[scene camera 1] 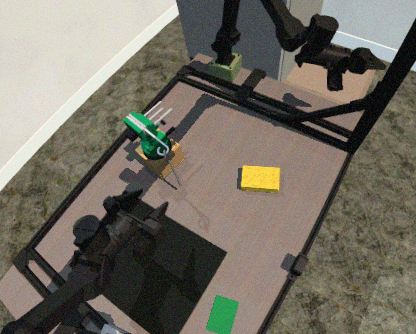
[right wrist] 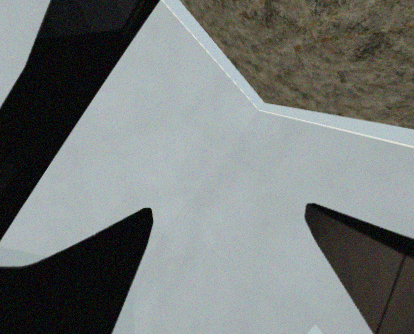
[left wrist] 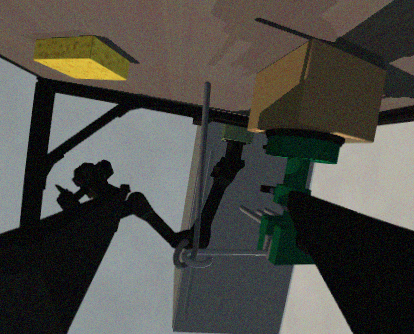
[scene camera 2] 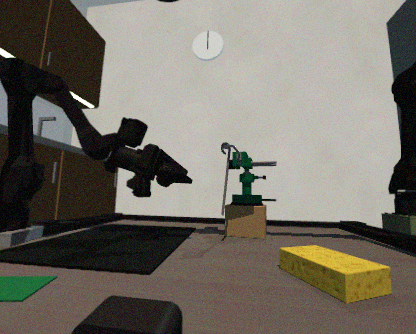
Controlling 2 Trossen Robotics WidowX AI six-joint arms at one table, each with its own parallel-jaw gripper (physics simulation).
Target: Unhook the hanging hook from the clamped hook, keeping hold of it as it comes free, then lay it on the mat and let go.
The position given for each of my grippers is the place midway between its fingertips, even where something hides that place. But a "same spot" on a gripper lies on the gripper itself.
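My left gripper shows in scene camera 1, my right gripper shows in scene camera 1 [377, 67], and a yellow sponge shows in scene camera 1 [254, 178]. My left gripper shows in scene camera 2 [189, 177] and the yellow sponge shows in scene camera 2 as well, while my right gripper is out of frame in scene camera 2. My left gripper and the yellow sponge show in the left wrist view, and my right gripper shows in the left wrist view [68, 175]. My right gripper shows in the right wrist view [228, 212]; my left gripper is out of frame in the right wrist view, and the yellow sponge is out of frame in the right wrist view. On the yellow sponge, [scene camera 2: 350, 279] and [left wrist: 33, 56] are the same spot. On my left gripper, [left wrist: 357, 256] and [scene camera 1: 130, 202] are the same spot.
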